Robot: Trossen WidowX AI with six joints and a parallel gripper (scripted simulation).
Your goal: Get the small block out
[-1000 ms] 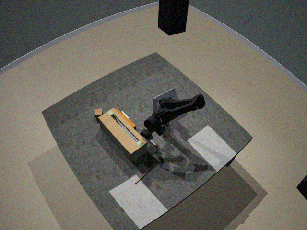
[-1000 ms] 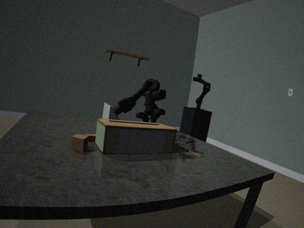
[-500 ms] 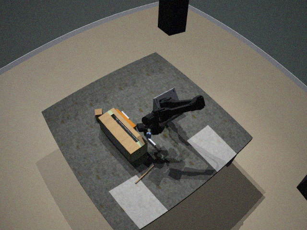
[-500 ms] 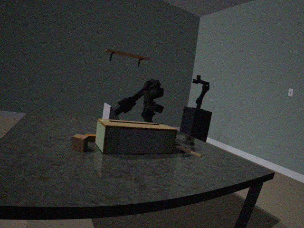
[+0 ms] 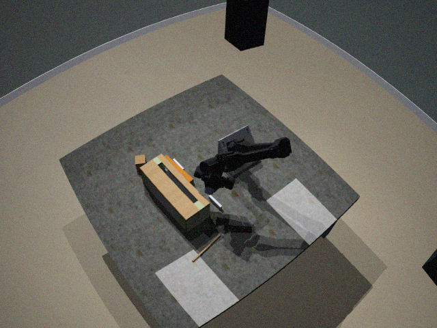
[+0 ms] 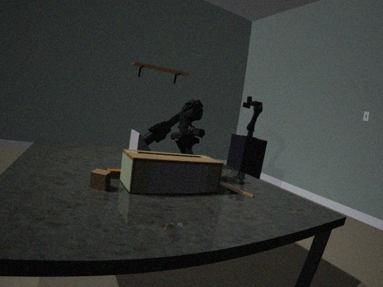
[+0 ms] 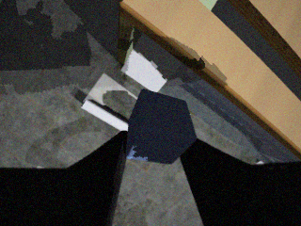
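The small blue block is 20 mm above my gripper tip, 10 mm to the left of it and 10 mm ahead of it. Round my gripper tip: tan cube: 390 mm to the right, 210 mm ahead, 80 mm below; box: 110 mm to the right, 110 mm ahead, 40 mm below; orange bar: 250 mm to the right, 90 mm below, 50 mm ahead.
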